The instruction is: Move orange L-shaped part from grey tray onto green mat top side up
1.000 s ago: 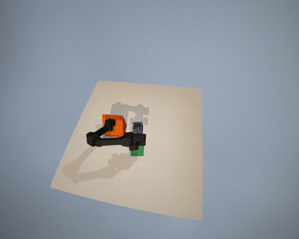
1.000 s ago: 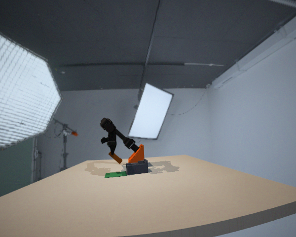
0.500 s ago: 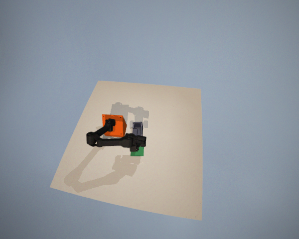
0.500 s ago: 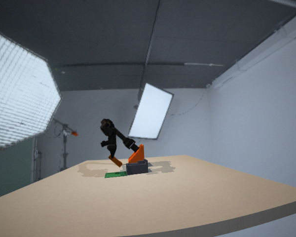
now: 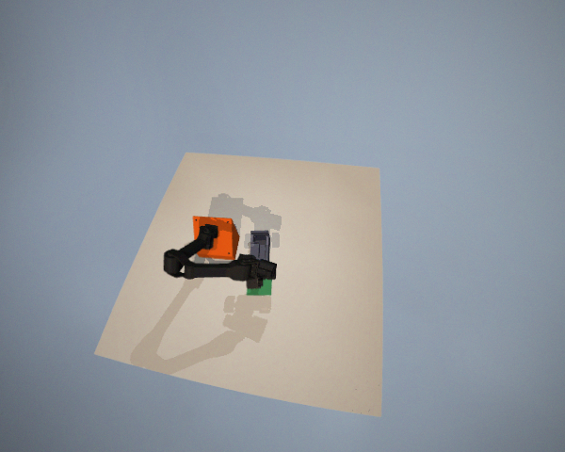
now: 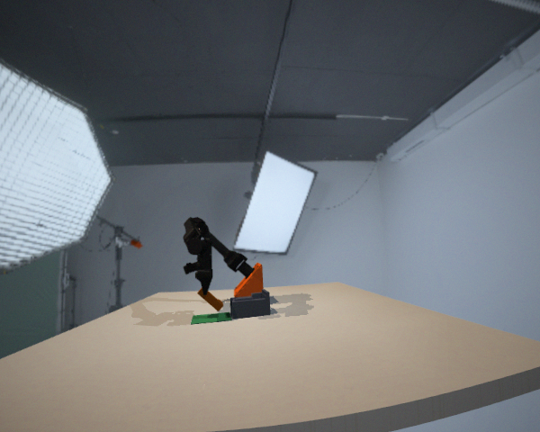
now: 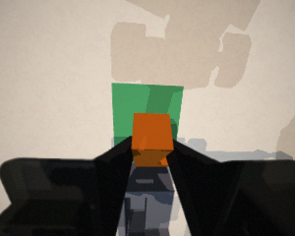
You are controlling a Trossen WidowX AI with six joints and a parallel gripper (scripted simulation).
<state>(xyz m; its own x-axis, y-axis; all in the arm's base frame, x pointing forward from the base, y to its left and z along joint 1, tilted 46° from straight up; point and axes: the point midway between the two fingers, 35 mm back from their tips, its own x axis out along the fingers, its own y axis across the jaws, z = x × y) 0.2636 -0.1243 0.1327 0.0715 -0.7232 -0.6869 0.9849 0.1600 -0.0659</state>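
Now: gripper tip 110 mm above the green mat, 20 mm to the right of it and 10 mm past it. From my gripper tip the other things lie so: orange L-shaped part: 30 mm to the left, 30 mm below, 20 mm behind.
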